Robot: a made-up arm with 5 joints.
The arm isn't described. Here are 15 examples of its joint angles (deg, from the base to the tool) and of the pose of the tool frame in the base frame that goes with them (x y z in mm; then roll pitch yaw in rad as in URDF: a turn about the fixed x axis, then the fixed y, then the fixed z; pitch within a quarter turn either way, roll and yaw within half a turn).
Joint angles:
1: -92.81 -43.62 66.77 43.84 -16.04
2: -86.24 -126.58 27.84 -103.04 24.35
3: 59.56 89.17 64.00 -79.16 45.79
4: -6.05 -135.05 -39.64 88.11 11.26
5: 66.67 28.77 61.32 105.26 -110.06
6: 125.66 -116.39 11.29 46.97 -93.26
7: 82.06 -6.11 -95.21 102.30 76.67
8: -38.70 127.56 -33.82 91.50 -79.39
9: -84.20 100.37 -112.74 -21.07 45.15
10: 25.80 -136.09 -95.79 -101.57 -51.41
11: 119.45 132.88 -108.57 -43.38 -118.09
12: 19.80 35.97 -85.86 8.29 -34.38
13: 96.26 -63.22 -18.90 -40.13 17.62
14: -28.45 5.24 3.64 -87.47 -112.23
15: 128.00 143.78 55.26 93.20 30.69
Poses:
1: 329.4 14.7 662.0 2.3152 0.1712 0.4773
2: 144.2 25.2 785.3 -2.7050 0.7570 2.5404
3: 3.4 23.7 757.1 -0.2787 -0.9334 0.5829
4: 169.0 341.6 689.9 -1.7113 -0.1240 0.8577
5: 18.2 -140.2 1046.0 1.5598 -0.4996 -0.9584
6: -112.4 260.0 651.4 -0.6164 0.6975 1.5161
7: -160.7 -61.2 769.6 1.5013 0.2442 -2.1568
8: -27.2 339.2 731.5 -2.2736 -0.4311 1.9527
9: 81.6 -118.5 726.8 -1.1532 -0.4306 2.4211
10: 491.7 216.6 593.0 2.3509 0.3097 2.2095
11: 557.2 341.5 797.9 0.0731 0.7927 -0.8023
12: -193.5 386.0 889.0 0.8826 1.0299 2.2617
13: 249.6 16.7 664.3 2.4446 -1.0061 1.0051
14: 267.5 529.3 881.1 -0.2880 -0.1368 -0.1848
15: -76.7 41.9 768.3 -0.6089 0.7202 -2.8214
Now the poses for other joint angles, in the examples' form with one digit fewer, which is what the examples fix.
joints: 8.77 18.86 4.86 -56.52 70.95
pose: 37 196 739 2.995 -0.625 -1.419
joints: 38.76 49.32 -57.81 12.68 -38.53
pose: 12 465 701 2.326 1.302 2.996
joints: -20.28 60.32 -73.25 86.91 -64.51
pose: 100 341 923 2.449 -0.697 2.052
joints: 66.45 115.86 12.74 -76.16 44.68
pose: 17 160 714 1.176 -0.891 -0.970
